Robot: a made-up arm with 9 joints. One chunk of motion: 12 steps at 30 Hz.
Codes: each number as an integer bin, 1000 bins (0 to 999) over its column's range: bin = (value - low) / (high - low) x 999, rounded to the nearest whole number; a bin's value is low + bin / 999 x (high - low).
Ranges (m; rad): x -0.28..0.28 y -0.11..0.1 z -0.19..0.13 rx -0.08..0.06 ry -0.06..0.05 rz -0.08..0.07
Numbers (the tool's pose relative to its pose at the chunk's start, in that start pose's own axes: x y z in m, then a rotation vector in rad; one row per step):
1: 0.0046 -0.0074 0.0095 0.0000 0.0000 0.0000
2: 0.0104 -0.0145 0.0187 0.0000 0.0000 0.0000
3: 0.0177 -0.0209 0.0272 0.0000 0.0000 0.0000
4: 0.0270 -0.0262 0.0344 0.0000 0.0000 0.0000
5: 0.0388 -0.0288 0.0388 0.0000 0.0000 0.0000
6: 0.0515 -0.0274 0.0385 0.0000 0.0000 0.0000
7: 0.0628 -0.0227 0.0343 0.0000 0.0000 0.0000
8: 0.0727 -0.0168 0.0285 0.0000 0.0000 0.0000
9: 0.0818 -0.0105 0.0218 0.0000 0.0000 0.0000
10: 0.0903 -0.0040 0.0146 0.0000 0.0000 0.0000
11: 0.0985 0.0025 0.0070 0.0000 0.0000 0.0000
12: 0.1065 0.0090 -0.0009 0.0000 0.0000 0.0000
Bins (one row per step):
1: 508 488 623 571 545 533
2: 518 454 652 571 545 533
3: 531 424 678 571 545 533
4: 548 399 701 571 545 533
5: 569 386 714 571 545 533
6: 591 393 713 571 545 533
7: 612 415 700 571 545 533
8: 629 443 682 571 545 533
9: 645 473 661 571 545 533
10: 661 504 639 571 545 533
11: 675 535 615 571 545 533
12: 689 566 590 571 545 533

